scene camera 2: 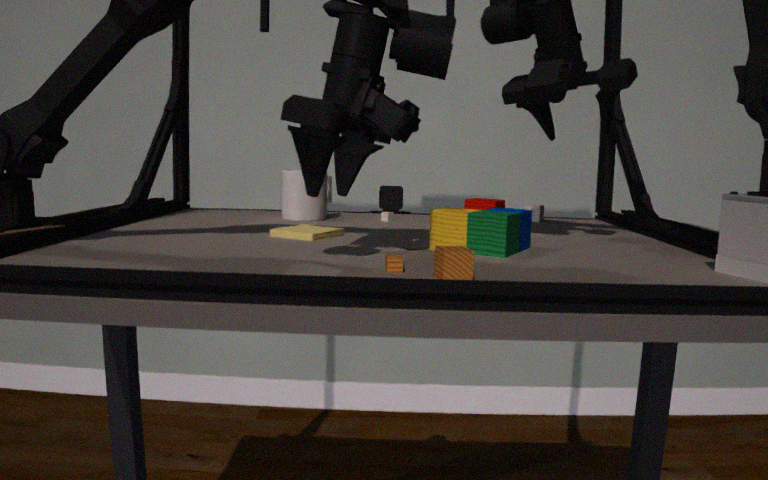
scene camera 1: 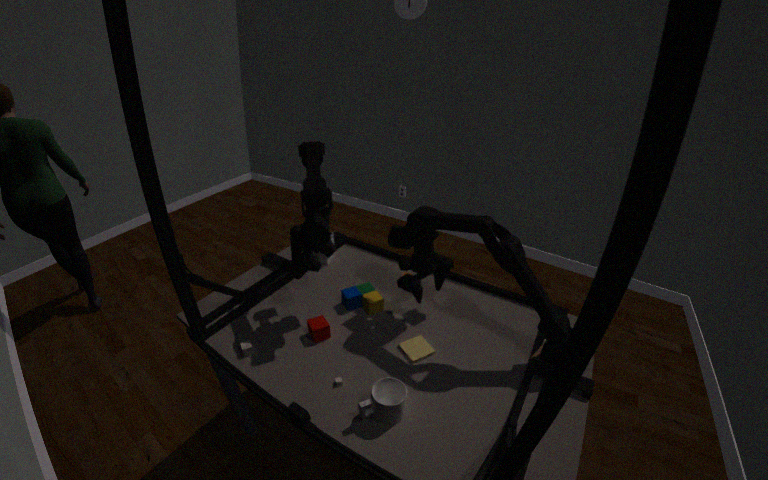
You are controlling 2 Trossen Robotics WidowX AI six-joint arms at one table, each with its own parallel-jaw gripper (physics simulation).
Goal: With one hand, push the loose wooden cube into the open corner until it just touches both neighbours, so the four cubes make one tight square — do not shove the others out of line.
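Note:
The loose red cube (scene camera 1: pixel 318 328) (scene camera 2: pixel 484 203) stands apart from the other three, toward the near left in scene camera 1 and behind them in scene camera 2. The blue cube (scene camera 1: pixel 351 298) (scene camera 2: pixel 525 229), green cube (scene camera 1: pixel 366 288) (scene camera 2: pixel 492 233) and yellow cube (scene camera 1: pixel 373 303) (scene camera 2: pixel 448 229) form an L, its open corner facing scene camera 1. My right gripper (scene camera 1: pixel 428 293) (scene camera 2: pixel 328 194) is open and empty above the table, to the right of the L in scene camera 1. My left gripper (scene camera 2: pixel 552 134) is open and empty, raised high; one finger is hidden in scene camera 2.
A white mug (scene camera 1: pixel 389 394) (scene camera 2: pixel 300 198) and a flat yellow pad (scene camera 1: pixel 416 348) (scene camera 2: pixel 305 232) lie on the table. Small white blocks (scene camera 1: pixel 338 381) (scene camera 1: pixel 245 345) are near its front left. Two wooden blocks (scene camera 2: pixel 453 263) (scene camera 2: pixel 394 263) are near the edge in scene camera 2. A person (scene camera 1: pixel 33 164) stands at left.

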